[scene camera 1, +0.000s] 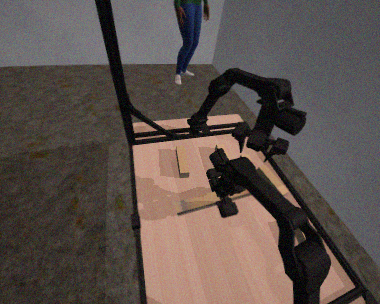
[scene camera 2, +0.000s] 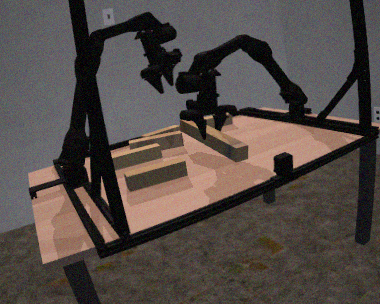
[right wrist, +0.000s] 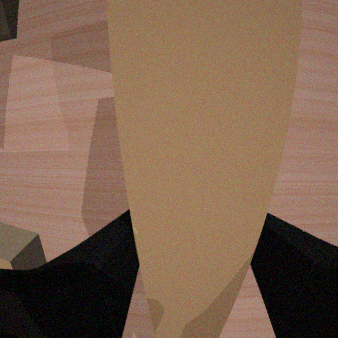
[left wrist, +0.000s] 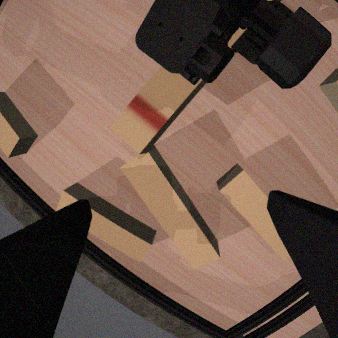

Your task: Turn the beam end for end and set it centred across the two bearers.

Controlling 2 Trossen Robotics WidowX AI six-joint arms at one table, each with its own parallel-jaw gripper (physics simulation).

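Observation:
The long wooden beam [scene camera 1: 200, 201] [scene camera 2: 225, 141] [left wrist: 170, 92] [right wrist: 205, 125] is gripped around its middle by my right gripper [scene camera 1: 222, 186] [scene camera 2: 211, 131] [right wrist: 191, 212]. A red band crosses it near one end in the left wrist view; a dark, bluish band shows faintly near the other end in scene camera 2. Its height over the table is unclear. My left gripper [scene camera 1: 254, 155] [scene camera 2: 166, 86] [left wrist: 180, 204] is open and empty, high above several wooden blocks. Which two are the bearers I cannot tell; one block [scene camera 1: 183, 162] [scene camera 2: 156, 176] stands apart at the front in scene camera 2.
More blocks lie nearby: one [scene camera 2: 137, 156] [left wrist: 255, 215], one [scene camera 2: 160, 141] [left wrist: 157, 192] close to the beam's red-banded end, and one [scene camera 1: 272, 180] [left wrist: 110, 220] near the table edge. Another block [scene camera 2: 224, 120] is behind the right gripper. A black frame [scene camera 2: 210, 215] borders the table.

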